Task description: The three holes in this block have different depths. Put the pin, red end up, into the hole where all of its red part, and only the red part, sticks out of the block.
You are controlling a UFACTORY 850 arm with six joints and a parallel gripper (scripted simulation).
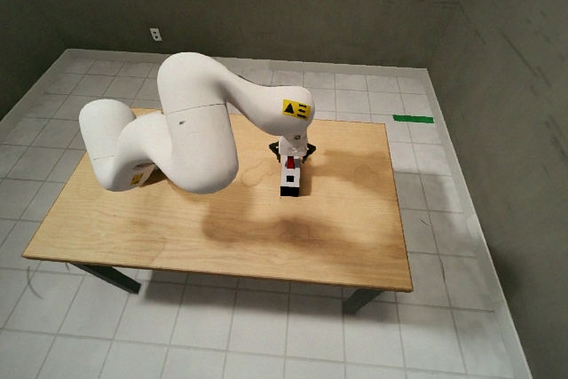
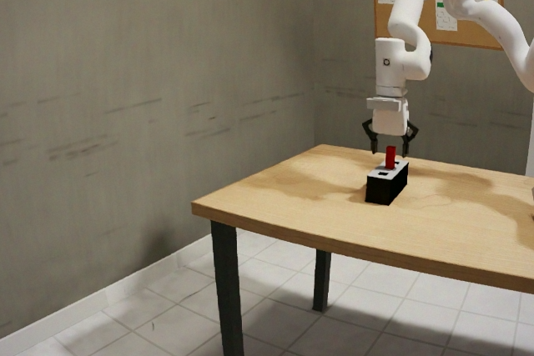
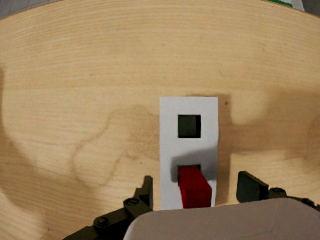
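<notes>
The pin is 10 mm below my hand. Also, from my hand: black block 80 mm below.
</notes>
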